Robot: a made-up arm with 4 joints. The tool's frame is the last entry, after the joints.
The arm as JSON. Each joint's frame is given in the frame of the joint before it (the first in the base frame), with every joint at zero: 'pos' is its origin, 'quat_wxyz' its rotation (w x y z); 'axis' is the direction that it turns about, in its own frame. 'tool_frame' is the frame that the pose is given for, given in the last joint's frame.
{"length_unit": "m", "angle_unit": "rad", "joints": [
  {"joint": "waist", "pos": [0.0, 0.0, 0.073], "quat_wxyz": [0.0, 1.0, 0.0, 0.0], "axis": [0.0, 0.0, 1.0]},
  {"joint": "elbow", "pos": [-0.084, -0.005, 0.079], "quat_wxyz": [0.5, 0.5, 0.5, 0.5], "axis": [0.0, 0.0, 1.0]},
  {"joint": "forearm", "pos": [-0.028, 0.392, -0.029], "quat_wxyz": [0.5, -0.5, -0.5, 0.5], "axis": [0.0, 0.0, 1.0]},
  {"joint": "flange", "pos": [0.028, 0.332, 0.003], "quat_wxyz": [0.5, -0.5, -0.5, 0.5], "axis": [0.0, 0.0, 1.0]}
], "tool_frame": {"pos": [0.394, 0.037, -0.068], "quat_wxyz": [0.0, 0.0, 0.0, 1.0]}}
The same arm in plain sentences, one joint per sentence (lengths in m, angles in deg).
The arm has four revolute joints in a row. What follows holds with every joint at zero, and every direction is one of the base frame's. The first joint sits 0.073 m along +z from the base frame's origin and turns about -z. The second joint sits 0.084 m along -x and 0.005 m along +y and 0.079 m along -z from the first joint and turns about +x. The third joint sits 0.029 m along -x and 0.028 m along +y and 0.392 m along -z from the second joint and turns about +y. The fourth joint sits 0.332 m along -x and 0.003 m along +y and 0.028 m along -z from the third joint and turns about +z. The tool frame, which is the frame that the pose is given for, sits 0.394 m along -x and 0.037 m along -y and 0.068 m along -z from the fourth joint; its axes are parallel to the base frame's.
